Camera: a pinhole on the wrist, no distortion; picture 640 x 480 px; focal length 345.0 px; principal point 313.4 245.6 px. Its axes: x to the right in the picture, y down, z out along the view. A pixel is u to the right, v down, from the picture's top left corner.
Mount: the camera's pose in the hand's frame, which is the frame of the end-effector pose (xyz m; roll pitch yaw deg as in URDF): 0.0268 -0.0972 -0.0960 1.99 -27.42 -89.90
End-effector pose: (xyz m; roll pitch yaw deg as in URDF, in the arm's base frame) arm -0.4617 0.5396 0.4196 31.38 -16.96 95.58
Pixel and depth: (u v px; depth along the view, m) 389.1 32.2 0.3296
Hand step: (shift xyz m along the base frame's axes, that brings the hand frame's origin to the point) 0.1499 -0.2204 0.1208
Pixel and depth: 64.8 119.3 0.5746
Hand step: -0.3068 -0.3617 0.3817
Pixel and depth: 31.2 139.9 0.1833
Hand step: -0.0985 -0.0614 0.0455
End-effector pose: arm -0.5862 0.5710 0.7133 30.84 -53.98 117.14
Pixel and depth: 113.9 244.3 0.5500
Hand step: -0.0635 -0.4251 0.2598
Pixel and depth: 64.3 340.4 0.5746
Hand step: -0.1774 -0.4113 0.4094
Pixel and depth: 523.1 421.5 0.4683
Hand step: 0.3619 0.0535 0.3935
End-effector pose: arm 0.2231 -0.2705 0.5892 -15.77 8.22 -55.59
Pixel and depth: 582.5 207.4 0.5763
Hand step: -0.0236 -0.0625 0.6614
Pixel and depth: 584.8 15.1 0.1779
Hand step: -0.1272 0.0034 0.1689
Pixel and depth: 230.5 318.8 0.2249
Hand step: 0.1039 -0.0193 0.0520
